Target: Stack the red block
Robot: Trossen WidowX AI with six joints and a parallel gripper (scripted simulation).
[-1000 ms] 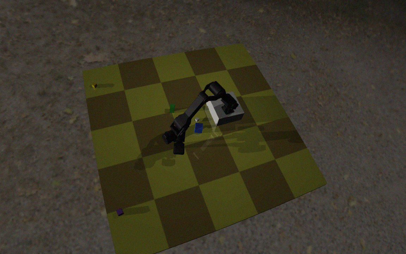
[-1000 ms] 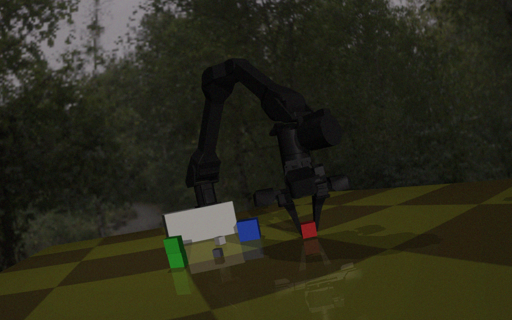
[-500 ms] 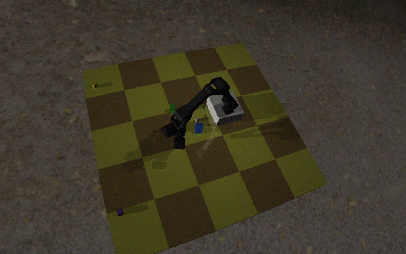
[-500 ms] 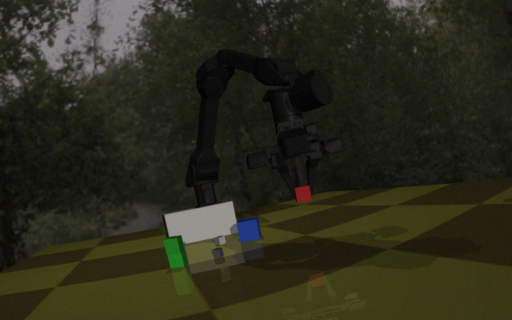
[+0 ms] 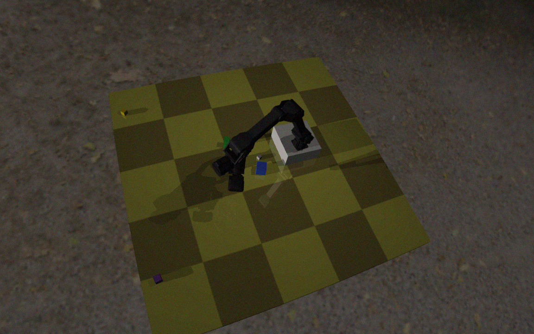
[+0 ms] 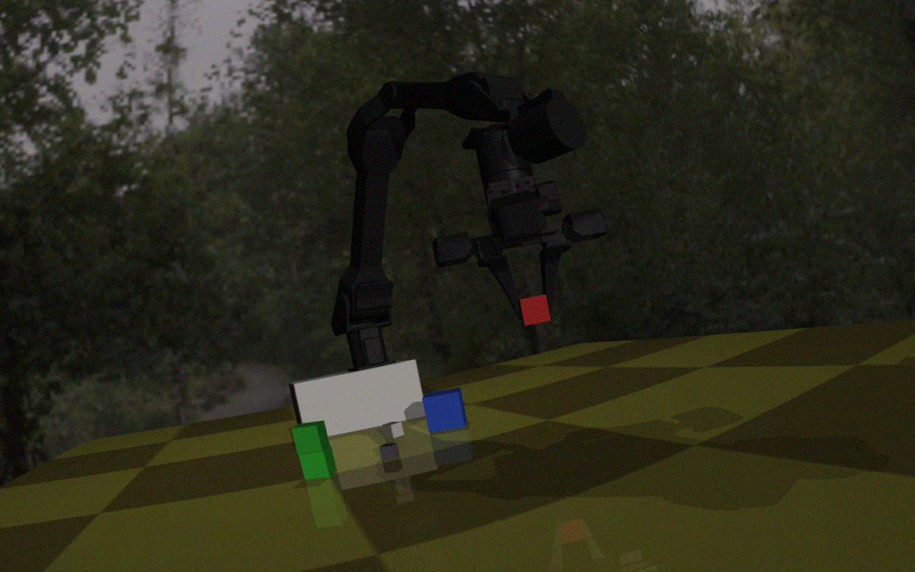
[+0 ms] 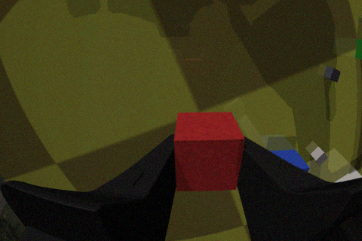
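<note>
Right now my gripper tip is 7 cm past the grey cube, 17 cm to the left of it and 11 cm above it. The rest, counted from my gripper tip: white cube: 19 cm behind, 12 cm to the right, 11 cm below; blue cube: 16 cm behind, 6 cm to the right, 10 cm below; red block: 1 cm above.
</note>
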